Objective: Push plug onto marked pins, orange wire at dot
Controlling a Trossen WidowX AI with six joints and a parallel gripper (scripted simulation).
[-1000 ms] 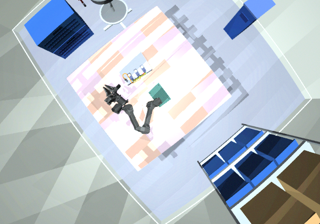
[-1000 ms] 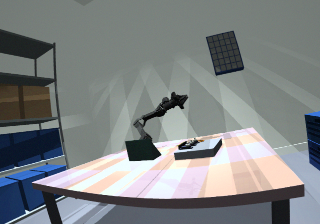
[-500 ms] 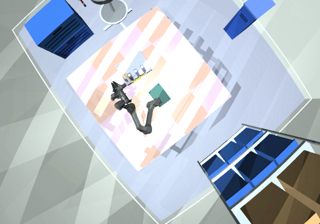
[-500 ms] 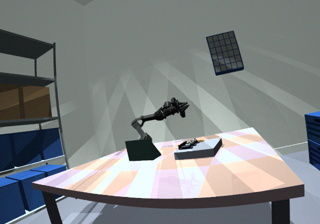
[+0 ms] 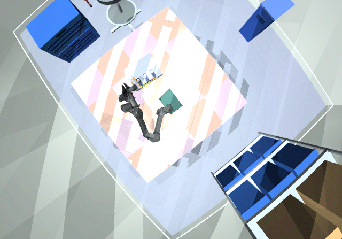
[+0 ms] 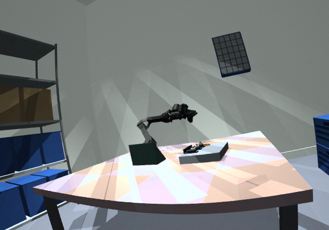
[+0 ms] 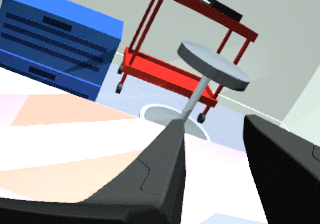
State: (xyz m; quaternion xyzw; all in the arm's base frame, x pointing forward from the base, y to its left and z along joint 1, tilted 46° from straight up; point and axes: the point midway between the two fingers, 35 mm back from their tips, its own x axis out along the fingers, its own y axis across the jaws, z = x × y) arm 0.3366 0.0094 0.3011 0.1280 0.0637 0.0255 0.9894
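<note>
Right now the red band is 30 mm behind my gripper tip, 230 mm to the right of it and 210 mm below it. The rest, counted from my gripper tip: grey holder 120 mm ahead, 170 mm to the right, 260 mm below; then white dot 30 mm behind, 220 mm to the right, 210 mm below.
</note>
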